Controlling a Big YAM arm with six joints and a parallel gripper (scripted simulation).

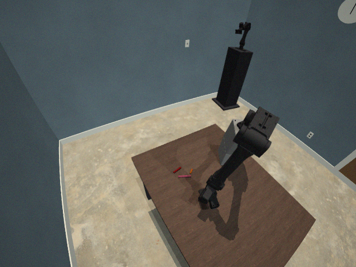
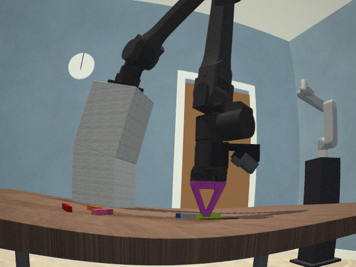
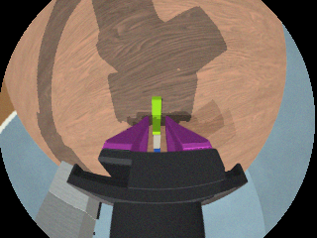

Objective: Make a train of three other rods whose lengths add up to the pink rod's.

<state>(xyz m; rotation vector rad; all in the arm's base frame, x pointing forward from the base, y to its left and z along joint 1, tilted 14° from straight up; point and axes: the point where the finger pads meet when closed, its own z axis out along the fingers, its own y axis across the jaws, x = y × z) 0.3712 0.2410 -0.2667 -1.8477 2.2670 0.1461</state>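
Now: the lime rod 10 mm to the left of my hand and 10 mm below it. Round my hand: grey rod: 10 mm behind, 30 mm to the right, 10 mm below; then blue rod: 10 mm behind, 50 mm to the right, 10 mm below; then pink rod: 50 mm ahead, 210 mm to the right, 10 mm below.
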